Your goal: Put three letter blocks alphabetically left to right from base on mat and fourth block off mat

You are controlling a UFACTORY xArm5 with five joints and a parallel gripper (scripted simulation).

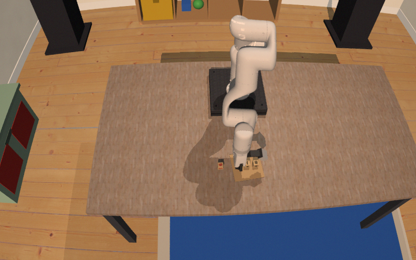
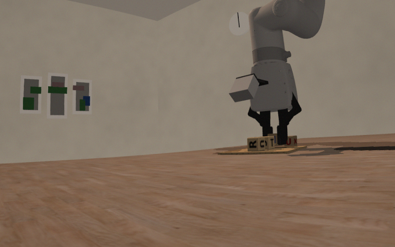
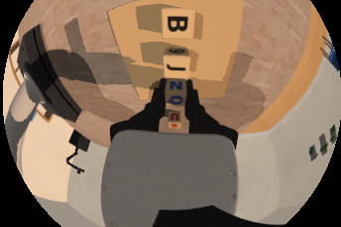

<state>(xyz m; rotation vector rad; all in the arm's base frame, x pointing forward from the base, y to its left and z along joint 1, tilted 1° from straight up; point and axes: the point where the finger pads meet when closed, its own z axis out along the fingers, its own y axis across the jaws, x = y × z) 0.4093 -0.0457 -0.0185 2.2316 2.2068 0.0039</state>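
Now: the tan mat 40 mm to the left of my hand and 30 mm below it. From my hand the other things lie so: letter block: 80 mm to the right, 20 mm below.
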